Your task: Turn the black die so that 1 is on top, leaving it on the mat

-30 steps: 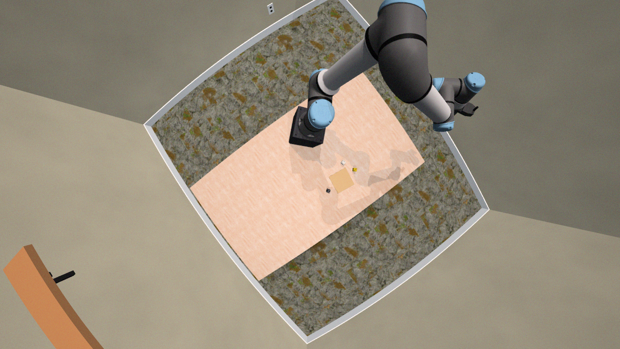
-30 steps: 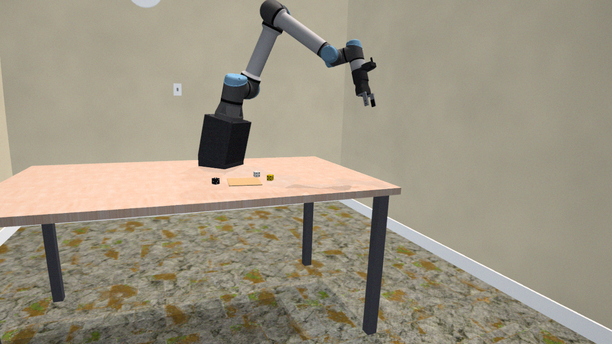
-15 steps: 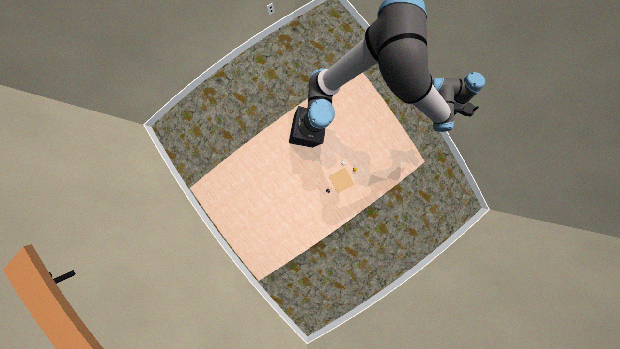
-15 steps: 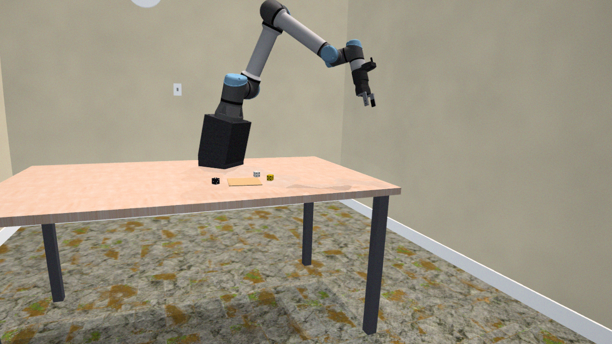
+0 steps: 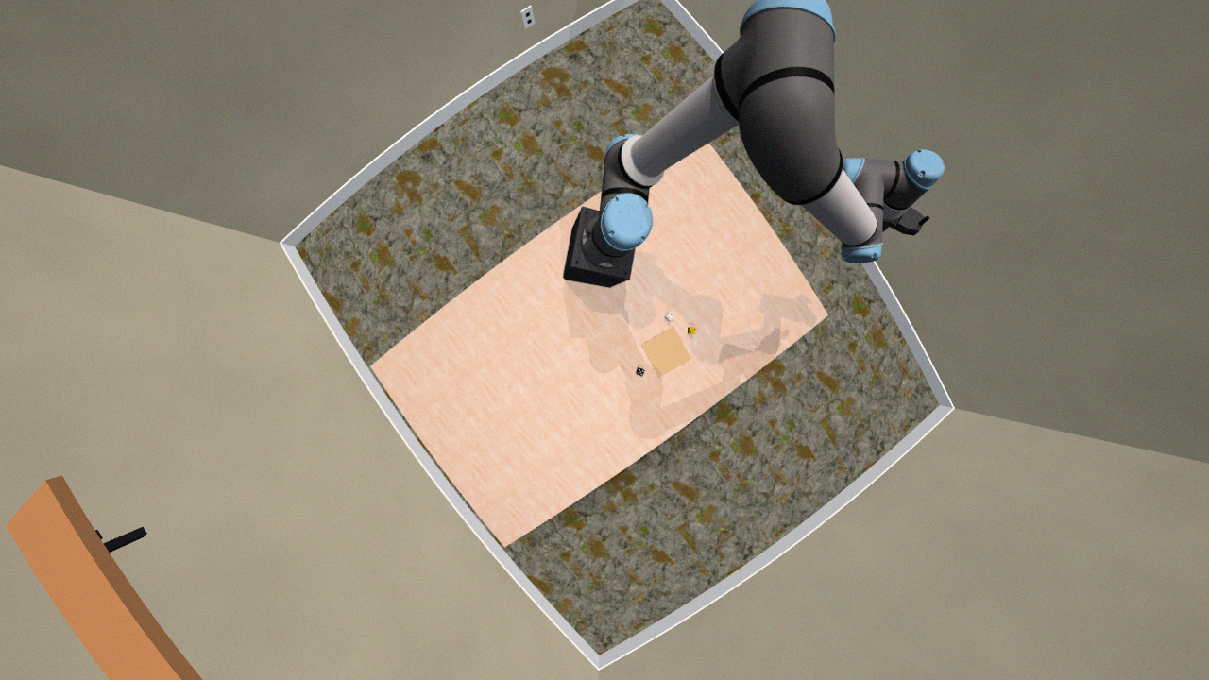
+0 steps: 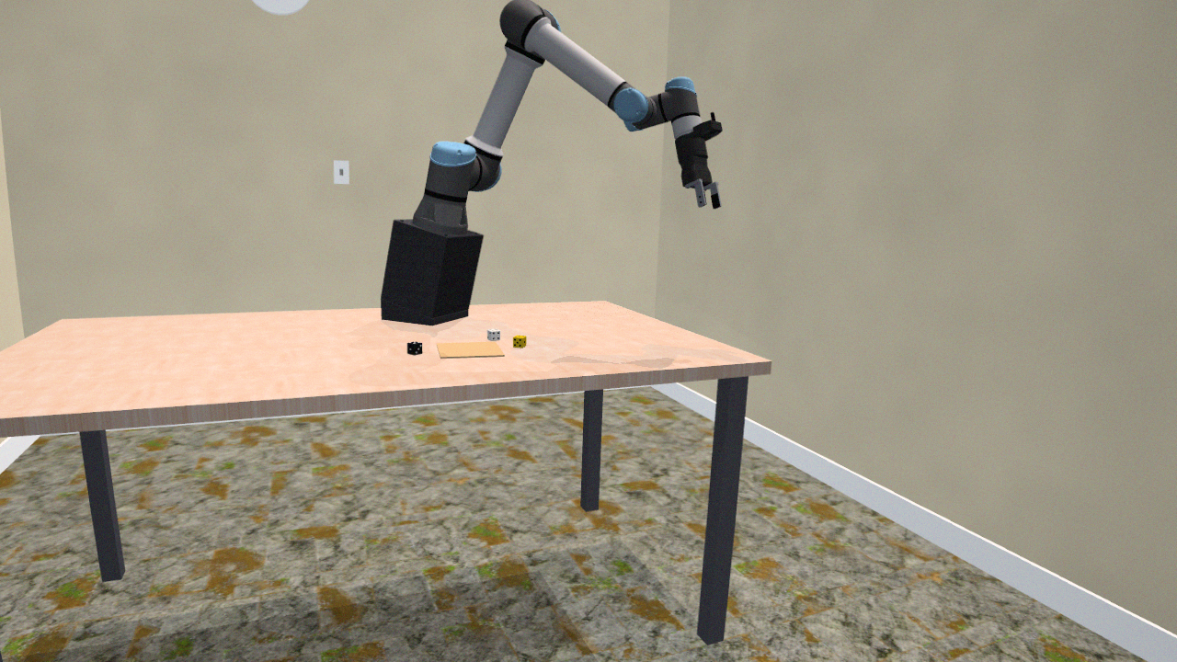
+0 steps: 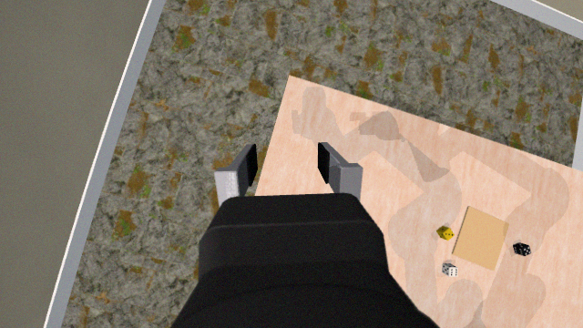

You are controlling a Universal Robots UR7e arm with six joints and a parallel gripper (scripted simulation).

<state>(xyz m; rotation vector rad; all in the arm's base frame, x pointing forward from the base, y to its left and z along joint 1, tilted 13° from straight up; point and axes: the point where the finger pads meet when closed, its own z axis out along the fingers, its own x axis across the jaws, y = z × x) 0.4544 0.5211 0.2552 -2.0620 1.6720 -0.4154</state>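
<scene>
My hand is 80 mm past the black die, 710 mm to the left of it and 340 mm above it. The rest, counted from my hand: tan mat: 80 mm behind, 590 mm to the right, 360 mm below; white die: 170 mm behind, 500 mm to the right, 340 mm below; yellow die: 80 mm behind, 470 mm to the right, 340 mm below.
</scene>
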